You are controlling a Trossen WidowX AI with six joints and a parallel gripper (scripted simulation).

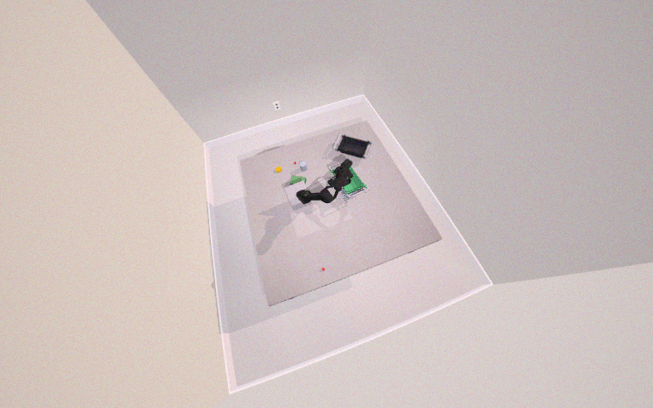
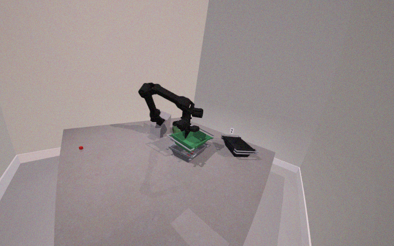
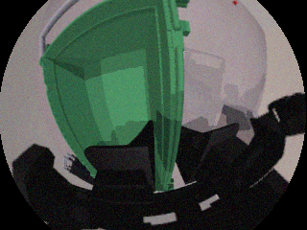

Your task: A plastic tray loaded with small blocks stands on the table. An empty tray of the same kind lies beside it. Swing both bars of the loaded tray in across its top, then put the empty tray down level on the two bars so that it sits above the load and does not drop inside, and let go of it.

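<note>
Now: the green tray 7 cm ahead of my gripper tip, 1 cm to the left of it and 2 cm above it. Round my gripper tip: green block: 30 cm behind, 21 cm to the left, 7 cm below; yellow disc: 42 cm behind, 41 cm to the left, 9 cm below; grey cylinder: 21 cm behind, 33 cm to the left, 6 cm below.
</note>
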